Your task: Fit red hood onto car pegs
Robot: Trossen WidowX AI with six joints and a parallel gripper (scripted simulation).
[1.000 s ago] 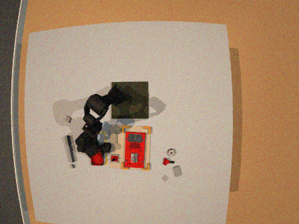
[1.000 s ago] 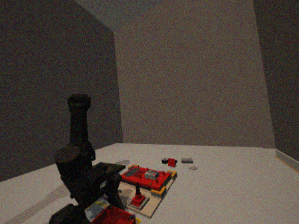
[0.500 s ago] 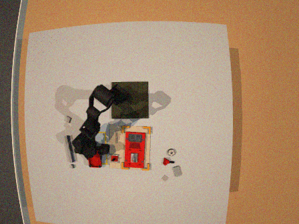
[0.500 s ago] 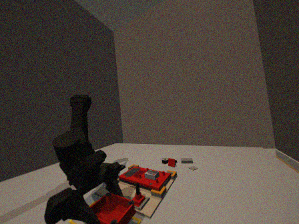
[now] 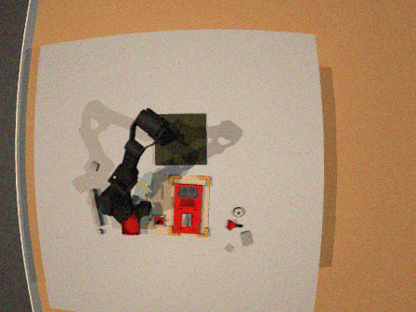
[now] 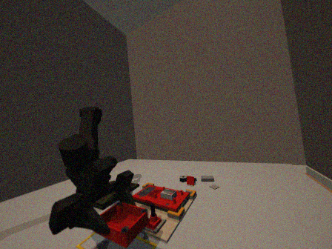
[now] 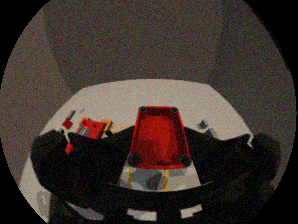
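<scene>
The long grey bar is 60 mm behind my gripper tip, 170 mm to the right of it and 70 mm below it. From my gripper tip the other things lie so: red hood: 10 mm behind, 10 mm below; grey engine block: 220 mm to the left, 60 mm below.
</scene>
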